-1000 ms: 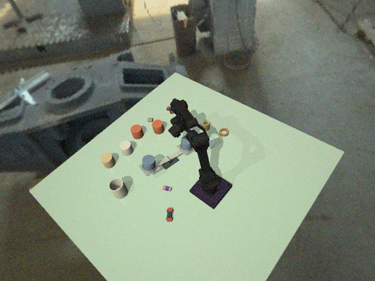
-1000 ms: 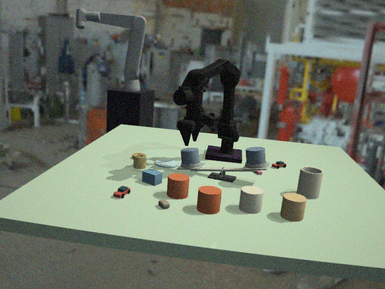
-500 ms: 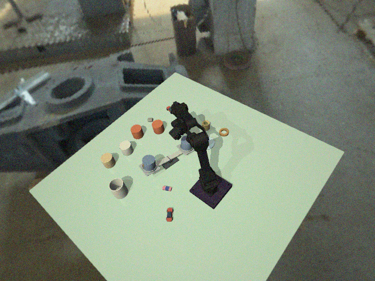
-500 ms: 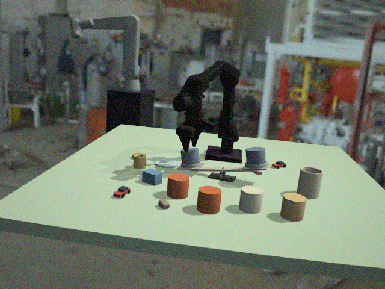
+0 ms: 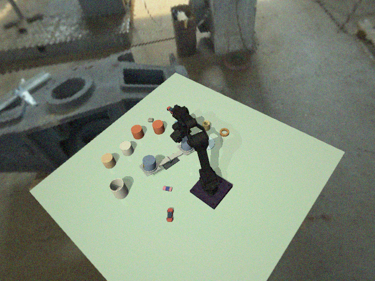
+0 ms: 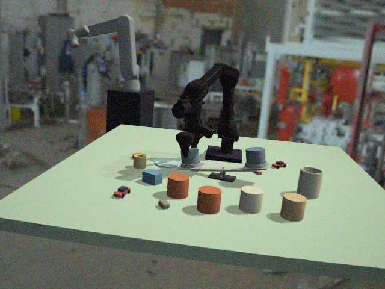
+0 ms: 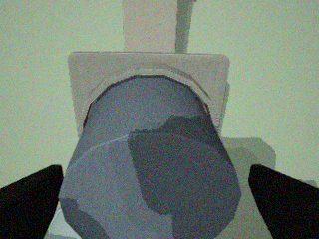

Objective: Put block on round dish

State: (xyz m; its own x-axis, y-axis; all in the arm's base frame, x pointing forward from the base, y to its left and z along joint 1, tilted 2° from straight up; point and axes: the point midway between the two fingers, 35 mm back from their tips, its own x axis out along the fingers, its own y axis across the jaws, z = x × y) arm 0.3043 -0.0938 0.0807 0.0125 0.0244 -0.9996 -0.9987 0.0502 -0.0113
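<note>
The grey block lies 1 cm to the left of my gripper tip and 3 cm below it. Round my gripper tip: round dish 5 cm behind, 11 cm to the right, 7 cm below; pebble 36 cm ahead, 3 cm to the left, 6 cm below; blue box 18 cm ahead, 8 cm to the right, 5 cm below.
</note>
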